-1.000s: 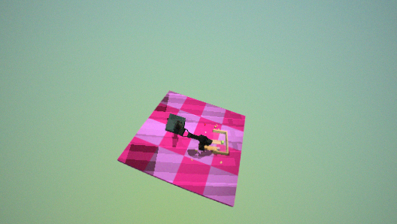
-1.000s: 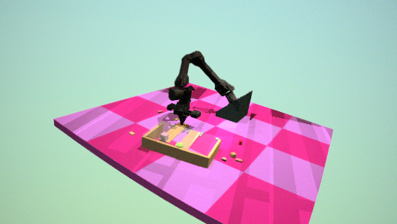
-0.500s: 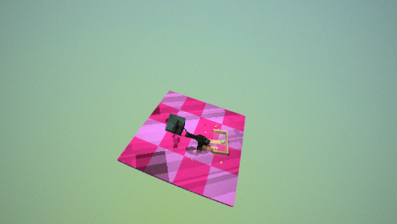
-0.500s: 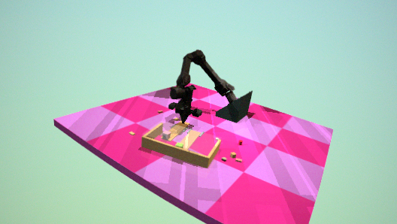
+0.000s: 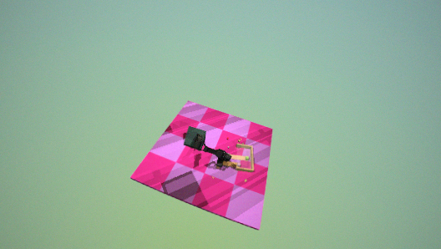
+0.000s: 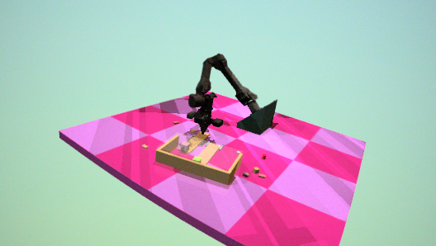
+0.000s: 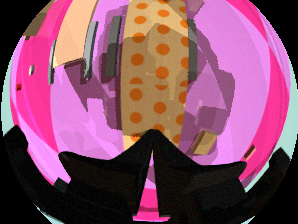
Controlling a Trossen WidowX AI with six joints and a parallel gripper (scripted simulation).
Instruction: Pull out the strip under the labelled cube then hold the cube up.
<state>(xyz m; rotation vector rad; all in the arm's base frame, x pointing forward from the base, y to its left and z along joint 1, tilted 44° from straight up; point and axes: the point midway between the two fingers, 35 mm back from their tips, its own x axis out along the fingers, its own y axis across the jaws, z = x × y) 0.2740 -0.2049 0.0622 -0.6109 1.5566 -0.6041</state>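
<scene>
Right now my gripper tip is 10 cm short of the orange dotted strip and 1 cm to the right of it. Also, from my gripper tip: tan cube: 35 cm to the left, 19 cm ahead; red block: 35 cm to the left, 4 cm ahead, 1 cm above.
</scene>
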